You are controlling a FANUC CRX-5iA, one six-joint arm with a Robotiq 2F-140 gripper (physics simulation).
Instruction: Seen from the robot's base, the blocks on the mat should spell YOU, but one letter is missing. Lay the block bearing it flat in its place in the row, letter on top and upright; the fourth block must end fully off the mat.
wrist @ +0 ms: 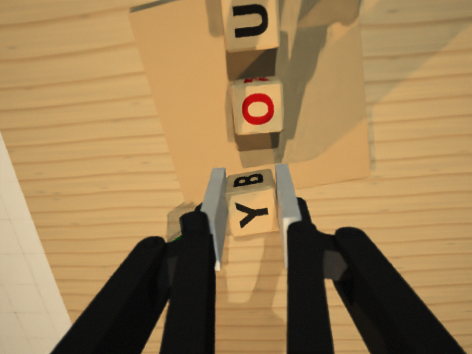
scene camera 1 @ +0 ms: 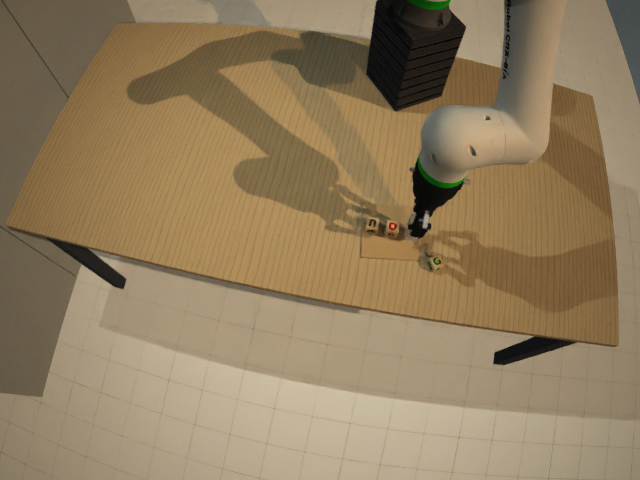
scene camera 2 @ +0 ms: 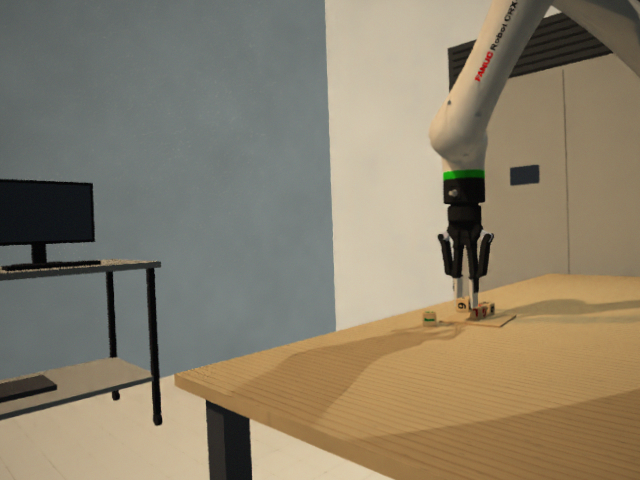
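Observation:
My gripper (scene camera 1: 416,231) (scene camera 2: 466,301) (wrist: 251,185) is shut on the Y block (scene camera 2: 461,304) (wrist: 251,214), low at the Y end of the row. The Y faces up, its arms pointing the same way as the U's opening; a B shows on the side towards the O. Whether the block touches the mat (scene camera 1: 387,250) (scene camera 2: 501,322) (wrist: 185,100) is unclear. The O block (scene camera 1: 391,227) (wrist: 258,107) and U block (scene camera 1: 371,225) (wrist: 251,22) stand on the mat, letters up. The G block (scene camera 1: 435,262) (scene camera 2: 429,318) sits turned on the table, off the mat; a finger mostly hides it in the wrist view.
The wooden table (scene camera 1: 206,206) (scene camera 2: 413,377) carries the mat and blocks. The dark ribbed robot pedestal (scene camera 1: 413,56) stands at its back edge. A side desk (scene camera 2: 129,264) with a monitor (scene camera 2: 46,211) stands apart from the table. Arm shadows cross the table and mat.

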